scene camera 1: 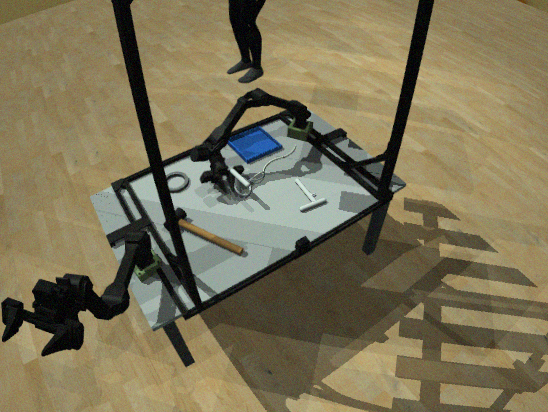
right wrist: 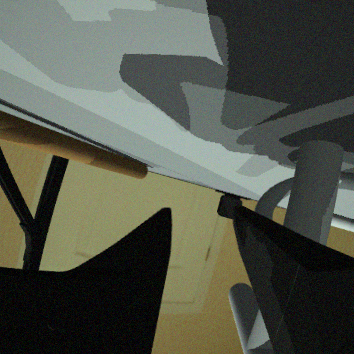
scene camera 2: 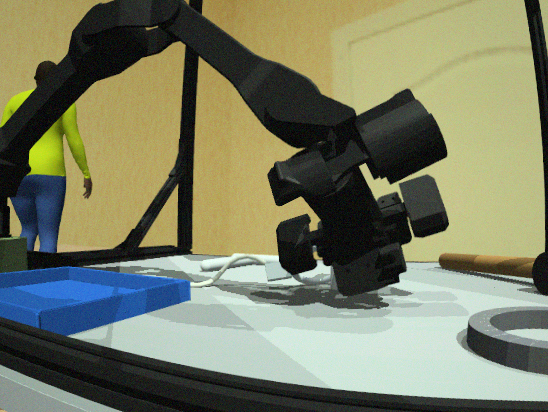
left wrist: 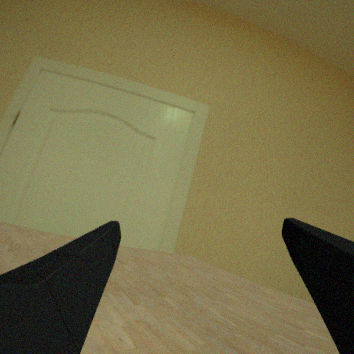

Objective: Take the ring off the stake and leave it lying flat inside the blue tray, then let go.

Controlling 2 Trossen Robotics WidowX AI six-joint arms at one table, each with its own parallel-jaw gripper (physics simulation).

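Frame: origin at the left arm's base, x ahead, y left, z up, level; metres.
Where they show: left gripper, fingertip midpoint: [scene camera 1: 22, 347] [left wrist: 201, 228]; right gripper, fingertip midpoint: [scene camera 1: 229, 192] [right wrist: 201, 214]; left arm's base, link origin: [scene camera 1: 143, 260]; right arm's base, link origin: [scene camera 1: 300, 124].
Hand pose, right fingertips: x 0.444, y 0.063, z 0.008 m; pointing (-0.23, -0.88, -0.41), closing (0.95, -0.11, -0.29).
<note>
Each offset is from my right fingertips to the top centre of the thing. "spot": to the spot under its first point.
The pale stake {dx +0.047, dy -0.011, dz +0.066 m} [scene camera 1: 240, 177] [right wrist: 317, 185] stands mid-table. A pale ring {spot: dx +0.050, dy -0.030, dz -0.030 m} [scene camera 1: 244, 195] [scene camera 2: 310, 281] [right wrist: 267, 197] shows as a loop at the stake; how it sits there is unclear. The stake is hidden behind the right arm in scene camera 2. The blue tray {dx +0.298, dy +0.217, dz -0.024 m} [scene camera 1: 254, 144] [scene camera 2: 115, 311] lies flat, with no ring in it. My right gripper [scene camera 1: 224, 176] [right wrist: 201, 214] is low beside the stake, partly open and empty; in the right wrist view the stake is behind its right-hand finger. My left gripper [scene camera 1: 25, 346] [left wrist: 201, 228] is wide open and empty, off the table.
A thicker grey ring {dx -0.124, dy +0.244, dz -0.031 m} [scene camera 1: 177, 182] [scene camera 2: 505, 345] lies flat on the table. A wooden-handled hammer {dx -0.193, dy -0.091, dz +0.004 m} [scene camera 1: 210, 236] [scene camera 2: 487, 264] [right wrist: 90, 155] lies at the front left. A white T-shaped piece {dx +0.246, dy -0.173, dz -0.026 m} [scene camera 1: 313, 205] lies right of the stake. A pale cord {spot: dx +0.288, dy +0.070, dz -0.040 m} [scene camera 1: 272, 160] [scene camera 2: 220, 275] runs between stake and tray.
</note>
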